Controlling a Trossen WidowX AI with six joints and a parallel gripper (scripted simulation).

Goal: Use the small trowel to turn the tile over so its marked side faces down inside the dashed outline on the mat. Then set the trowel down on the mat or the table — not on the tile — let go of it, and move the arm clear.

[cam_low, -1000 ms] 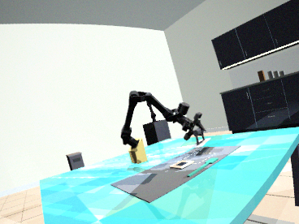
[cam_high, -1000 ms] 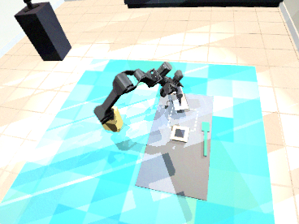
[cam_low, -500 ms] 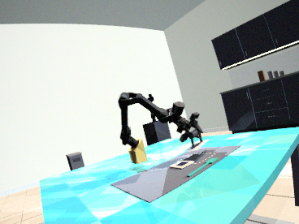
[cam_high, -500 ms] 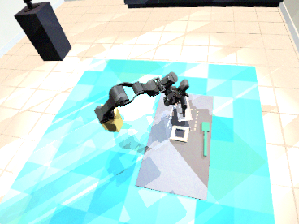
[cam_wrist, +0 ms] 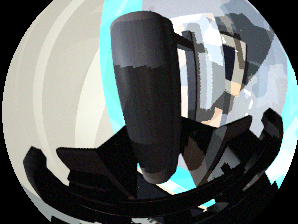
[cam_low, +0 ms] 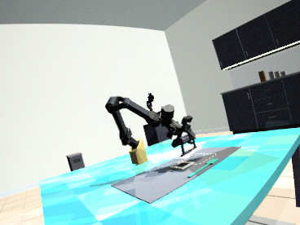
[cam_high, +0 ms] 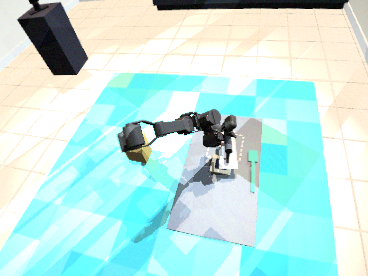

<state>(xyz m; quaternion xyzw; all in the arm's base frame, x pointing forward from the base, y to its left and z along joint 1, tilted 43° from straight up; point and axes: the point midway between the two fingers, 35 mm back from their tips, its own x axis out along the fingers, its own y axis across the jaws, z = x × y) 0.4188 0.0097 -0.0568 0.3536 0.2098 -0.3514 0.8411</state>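
Right now the white tile is 100 mm below my gripper tip, 70 mm to the right of it and 50 mm behind it. Also, from my gripper tip: grey mat (130 mm below, 80 mm to the right, 50 mm behind); then teal tool (100 mm below, 90 mm ahead, 70 mm to the right).
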